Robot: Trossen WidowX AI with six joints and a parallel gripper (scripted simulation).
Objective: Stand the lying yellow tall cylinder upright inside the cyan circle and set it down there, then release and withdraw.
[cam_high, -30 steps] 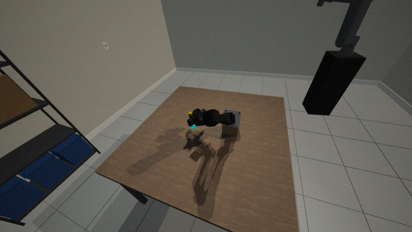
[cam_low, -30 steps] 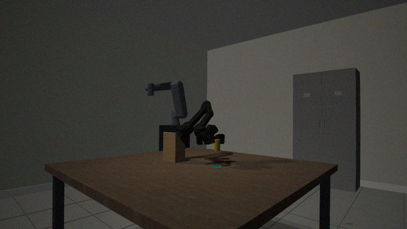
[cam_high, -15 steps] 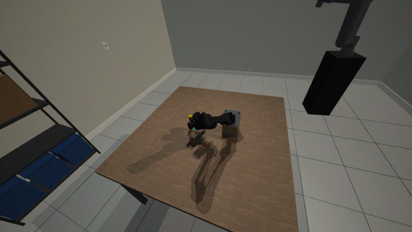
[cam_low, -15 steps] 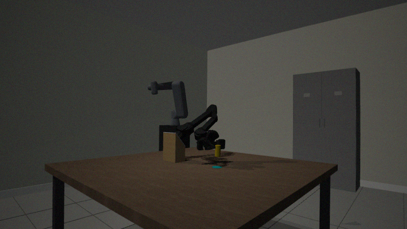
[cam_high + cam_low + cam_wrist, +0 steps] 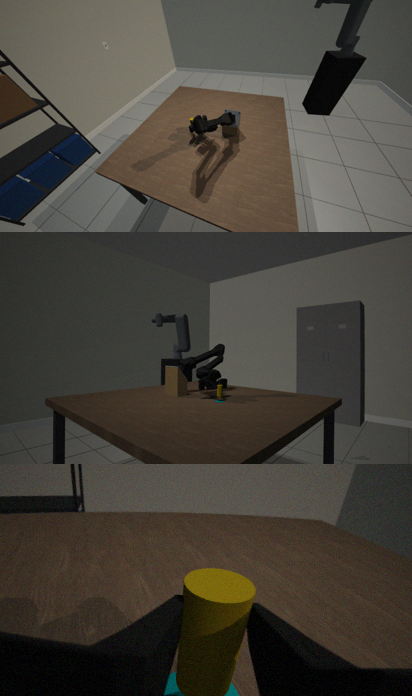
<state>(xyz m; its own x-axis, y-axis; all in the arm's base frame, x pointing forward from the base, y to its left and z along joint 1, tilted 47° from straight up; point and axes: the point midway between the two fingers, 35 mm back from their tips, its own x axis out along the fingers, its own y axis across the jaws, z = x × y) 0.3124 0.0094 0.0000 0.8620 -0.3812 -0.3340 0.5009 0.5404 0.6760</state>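
My gripper tip is 80 mm above the cyan circle. Round my gripper tip: yellow tall cylinder 20 mm below.
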